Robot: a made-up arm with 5 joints.
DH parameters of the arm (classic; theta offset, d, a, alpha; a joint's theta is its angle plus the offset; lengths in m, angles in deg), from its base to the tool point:
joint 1: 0 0.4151 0 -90
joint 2: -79.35 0 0.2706 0
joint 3: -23.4 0 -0.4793 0
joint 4: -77.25 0 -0.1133 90
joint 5: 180 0.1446 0 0
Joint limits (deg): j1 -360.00..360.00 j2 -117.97..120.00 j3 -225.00..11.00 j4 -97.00..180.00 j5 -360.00..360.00
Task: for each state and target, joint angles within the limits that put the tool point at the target. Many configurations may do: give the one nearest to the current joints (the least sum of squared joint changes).
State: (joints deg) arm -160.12 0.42 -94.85 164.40 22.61
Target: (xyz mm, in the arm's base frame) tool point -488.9 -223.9 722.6
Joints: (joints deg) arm -155.39 9.58 -116.23 136.40 22.61
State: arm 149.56 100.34 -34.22 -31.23 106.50
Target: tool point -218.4 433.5 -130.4
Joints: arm 116.74 76.29 -69.71 -31.49 106.50
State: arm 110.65 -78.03 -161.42 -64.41 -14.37
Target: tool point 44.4 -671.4 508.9
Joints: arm 93.78 -70.46 -169.76 -87.73 -14.37
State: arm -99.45 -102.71 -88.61 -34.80 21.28
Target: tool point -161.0 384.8 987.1
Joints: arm -67.30 -97.92 -67.13 -41.01 21.28
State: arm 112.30 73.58 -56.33 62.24 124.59
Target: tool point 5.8 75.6 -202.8
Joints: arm 85.61 80.87 -59.47 58.51 124.59
